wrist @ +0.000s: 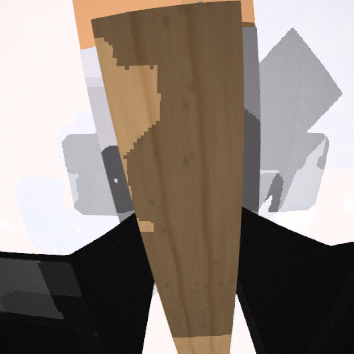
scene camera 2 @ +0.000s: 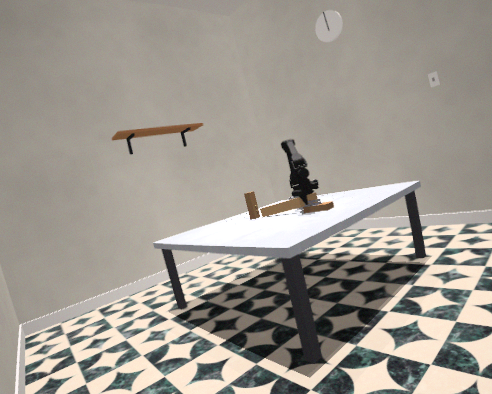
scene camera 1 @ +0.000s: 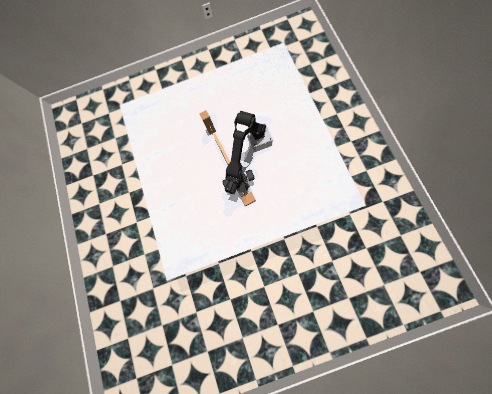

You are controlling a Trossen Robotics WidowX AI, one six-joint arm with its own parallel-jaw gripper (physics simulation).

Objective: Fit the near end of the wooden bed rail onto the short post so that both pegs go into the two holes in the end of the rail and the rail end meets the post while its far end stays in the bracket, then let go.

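Pixels of known places: gripper, fingertip midpoint: [scene camera 2: 308,204]; arm's base, link origin: [scene camera 1: 258,134].
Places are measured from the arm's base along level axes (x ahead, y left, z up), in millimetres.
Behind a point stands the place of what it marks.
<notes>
The wooden bed rail [scene camera 1: 221,149] {x 255, y 8, z -7 mm} [scene camera 2: 282,206] {x 250, y 69, z -26 mm} [wrist: 185,165] runs between the short post and the bracket. My gripper [scene camera 1: 240,188] {x 216, y 253, z -38 mm} [scene camera 2: 304,200] {x 216, y 253, z -38 mm} [wrist: 187,206] {x 216, y 253, z -38 mm} is shut on the rail close to its bracket end, with a black finger against each side. The short post [scene camera 1: 209,125] {x 275, y -162, z 21 mm} [scene camera 2: 251,205] {x 301, y -168, z 13 mm} stands upright, and a narrow gap shows between it and the rail's end in scene camera 2. The grey bracket [wrist: 252,75] {x 243, y 315, z -42 mm} shows on both sides of the rail, on an orange wooden block [scene camera 1: 248,199] {x 201, y 367, z -44 mm} [scene camera 2: 325,206] {x 236, y 386, z -57 mm} [wrist: 85,20] {x 170, y 337, z -44 mm}. How deep the rail sits in the bracket is unclear. The holes are hidden.
The white table [scene camera 1: 180,230] {x 677, y 400, z -80 mm} [scene camera 2: 220,240] {x 771, y 117, z -80 mm} carries all these parts. The arm's grey base [scene camera 1: 263,145] {x -8, y 72, z -27 mm} stands to the right of the rail in scene camera 1. A wooden wall shelf [scene camera 2: 157,131] hangs far behind the table.
</notes>
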